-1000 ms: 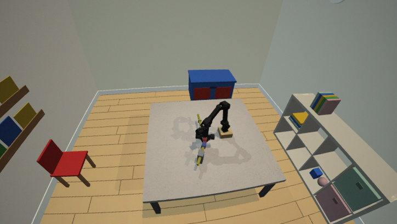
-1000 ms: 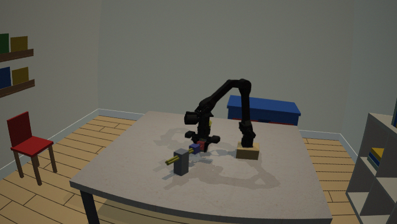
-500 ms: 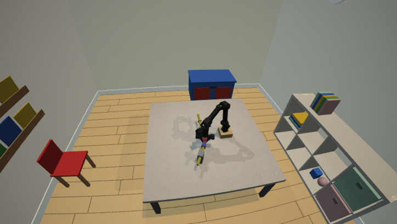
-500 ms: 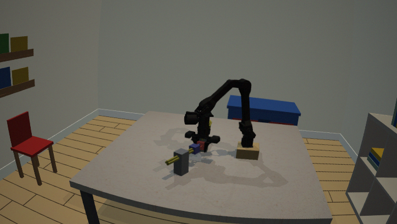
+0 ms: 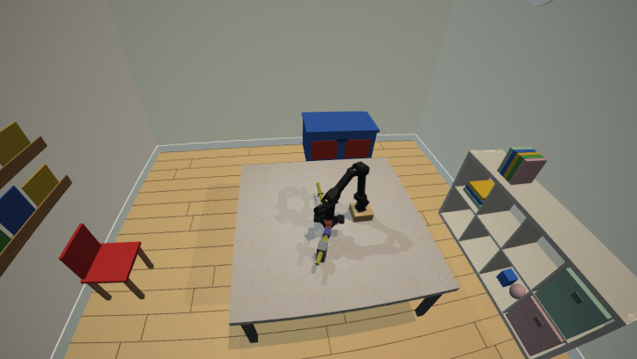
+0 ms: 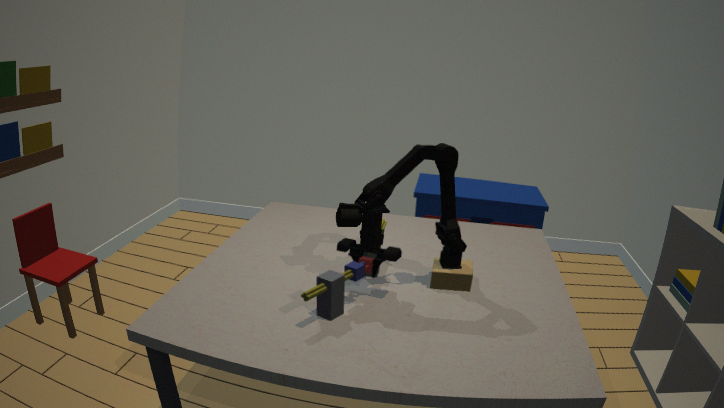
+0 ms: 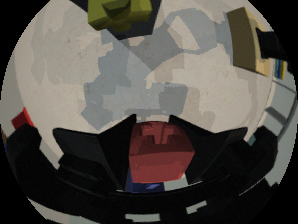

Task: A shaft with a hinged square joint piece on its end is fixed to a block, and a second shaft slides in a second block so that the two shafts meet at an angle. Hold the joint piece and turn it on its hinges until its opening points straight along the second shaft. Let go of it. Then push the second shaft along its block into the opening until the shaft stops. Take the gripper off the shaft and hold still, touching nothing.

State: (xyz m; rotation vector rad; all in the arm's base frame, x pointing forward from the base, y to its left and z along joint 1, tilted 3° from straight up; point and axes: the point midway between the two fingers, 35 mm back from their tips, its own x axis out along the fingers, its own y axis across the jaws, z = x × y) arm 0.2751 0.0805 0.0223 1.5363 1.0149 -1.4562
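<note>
Right now the red joint piece is 10 mm to the left of my gripper tip and 40 mm above it.
</note>
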